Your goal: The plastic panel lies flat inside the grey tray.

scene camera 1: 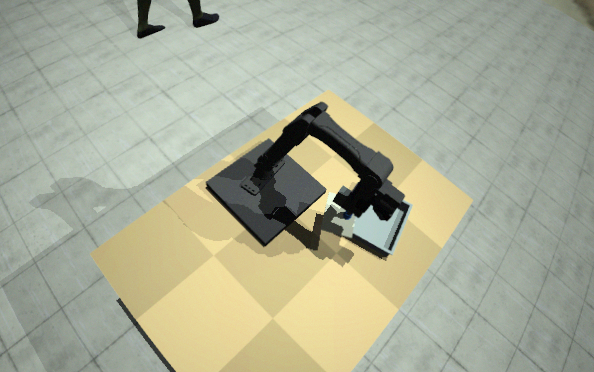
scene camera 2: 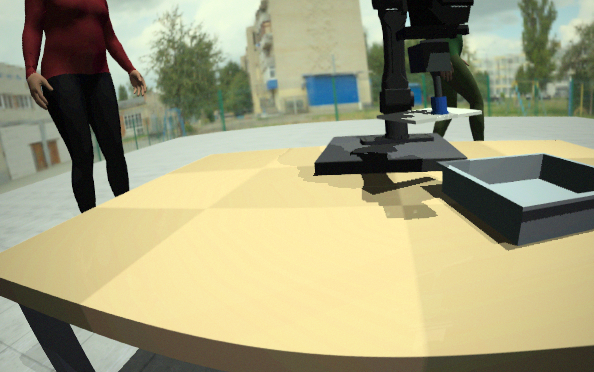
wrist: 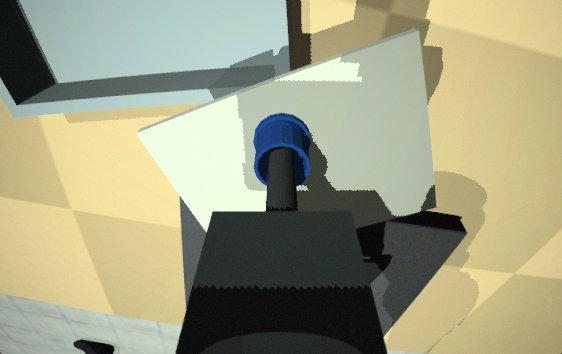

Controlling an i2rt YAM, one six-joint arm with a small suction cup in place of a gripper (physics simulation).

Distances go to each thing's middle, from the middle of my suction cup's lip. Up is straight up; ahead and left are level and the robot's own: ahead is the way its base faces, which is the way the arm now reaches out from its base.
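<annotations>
Grey tray (scene camera 2: 527, 198), 130 mm to the left of my suction cup, 90 mm ahead of it, 120 mm below it. Pale plastic panel (scene camera 2: 420, 116), 10 mm to the right of my suction cup, 20 mm behind it, 10 mm below it.
</annotations>
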